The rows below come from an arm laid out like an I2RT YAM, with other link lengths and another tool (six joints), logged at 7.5 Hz.
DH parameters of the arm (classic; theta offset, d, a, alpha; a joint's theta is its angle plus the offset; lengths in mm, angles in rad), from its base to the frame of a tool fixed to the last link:
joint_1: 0 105.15 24.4 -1.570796
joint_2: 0 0 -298.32 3.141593
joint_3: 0.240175 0 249.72 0
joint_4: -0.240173 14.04 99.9 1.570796
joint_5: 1.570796 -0.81 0 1.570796
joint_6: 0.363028 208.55 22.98 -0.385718
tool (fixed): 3.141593 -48.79 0 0
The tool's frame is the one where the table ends.
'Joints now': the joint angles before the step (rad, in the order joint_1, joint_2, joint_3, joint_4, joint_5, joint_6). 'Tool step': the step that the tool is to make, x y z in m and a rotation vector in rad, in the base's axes. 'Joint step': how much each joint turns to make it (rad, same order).
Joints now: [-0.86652, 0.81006, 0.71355, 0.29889, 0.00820, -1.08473]
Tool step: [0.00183, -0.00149, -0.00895, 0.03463, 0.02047, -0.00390]
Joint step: [0.00876, -0.00265, 0.00420, -0.04654, 0.01371, 0.00458]
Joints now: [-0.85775, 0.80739, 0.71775, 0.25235, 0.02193, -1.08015]
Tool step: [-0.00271, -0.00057, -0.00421, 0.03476, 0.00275, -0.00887]
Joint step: [0.00037, -0.01070, 0.01143, -0.05075, 0.01219, 0.01908]
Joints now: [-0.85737, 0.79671, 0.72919, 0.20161, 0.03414, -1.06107]
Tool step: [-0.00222, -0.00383, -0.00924, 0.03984, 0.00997, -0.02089]
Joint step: [0.00002, -0.00152, 0.00190, -0.04080, 0.02291, 0.01602]
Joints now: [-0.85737, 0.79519, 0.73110, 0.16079, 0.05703, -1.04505]
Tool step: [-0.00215, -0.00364, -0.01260, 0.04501, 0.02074, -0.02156]
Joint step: [-0.00001, -0.00229, -0.00001, -0.05073, 0.02249, 0.01220]
